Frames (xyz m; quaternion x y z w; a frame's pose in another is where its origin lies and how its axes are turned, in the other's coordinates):
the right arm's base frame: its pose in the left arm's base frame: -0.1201 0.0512 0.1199 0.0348 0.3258 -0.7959 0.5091
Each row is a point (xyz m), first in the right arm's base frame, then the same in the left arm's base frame.
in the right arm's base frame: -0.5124 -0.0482 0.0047
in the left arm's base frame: 0.0866 0.4652 0.3452
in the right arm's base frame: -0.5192 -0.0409 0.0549
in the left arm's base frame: 0.1098 0.4408 0.3838
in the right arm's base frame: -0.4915 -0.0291 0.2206
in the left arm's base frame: 0.1521 0.3240 0.4975
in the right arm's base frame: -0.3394 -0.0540 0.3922
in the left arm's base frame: 0.1059 0.1158 0.5854
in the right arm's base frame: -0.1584 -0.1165 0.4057
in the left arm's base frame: -0.0291 -0.0174 0.5561
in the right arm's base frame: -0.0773 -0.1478 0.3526
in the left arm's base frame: -0.1087 -0.0435 0.4981
